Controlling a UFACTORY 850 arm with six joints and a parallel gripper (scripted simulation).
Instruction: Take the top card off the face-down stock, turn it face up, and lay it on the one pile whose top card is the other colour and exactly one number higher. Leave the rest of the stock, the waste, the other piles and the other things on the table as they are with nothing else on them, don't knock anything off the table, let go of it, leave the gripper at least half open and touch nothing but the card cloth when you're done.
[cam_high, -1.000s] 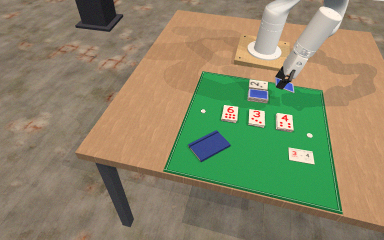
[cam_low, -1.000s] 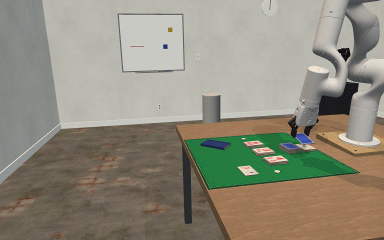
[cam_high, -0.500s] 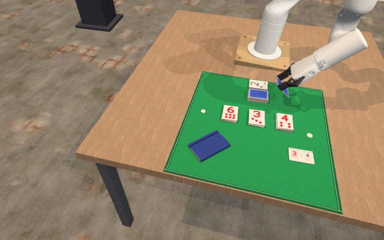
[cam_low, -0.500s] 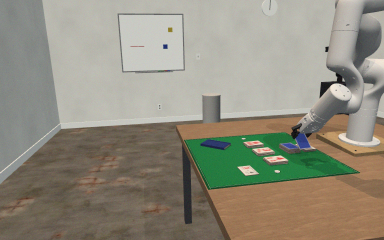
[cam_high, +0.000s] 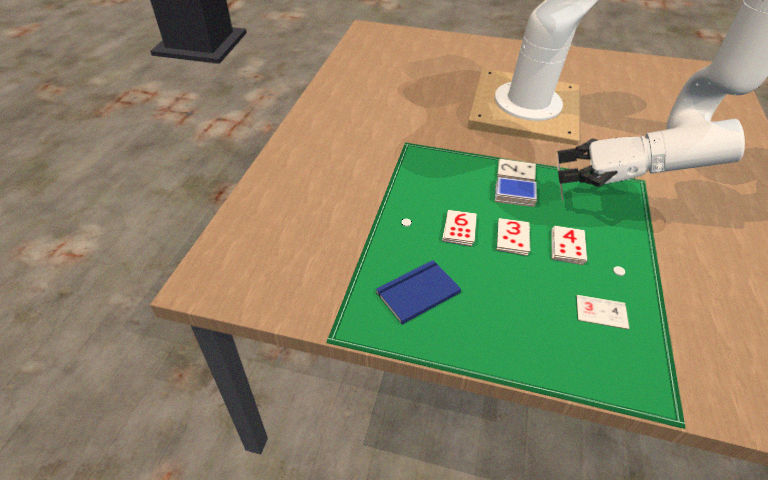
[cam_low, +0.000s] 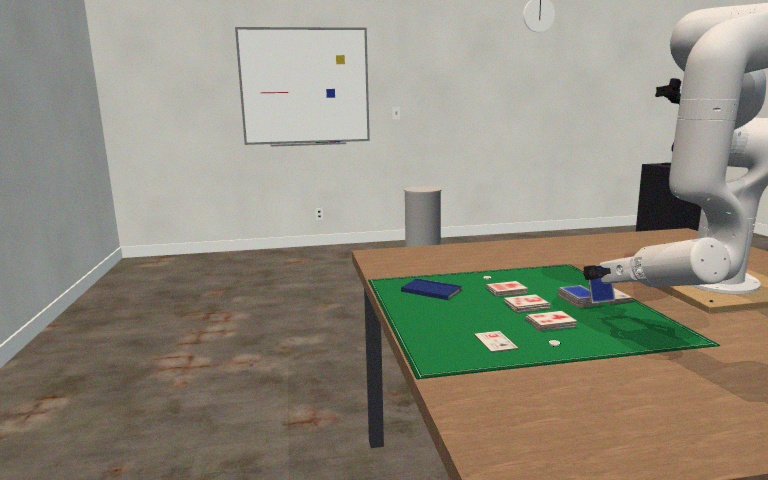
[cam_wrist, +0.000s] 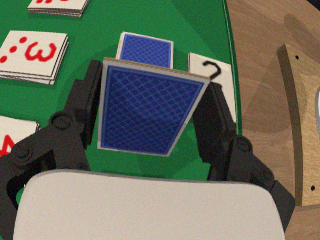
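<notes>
The black 2 lies 9 cm behind my hand, 9 cm to the right of it and 9 cm below it. From my hand the other things lie so: green card cloth: 18 cm ahead, 10 cm to the right, 12 cm below; then small reference card: 31 cm ahead, 8 cm to the left, 10 cm below; then black 5 card: 3 cm below.
</notes>
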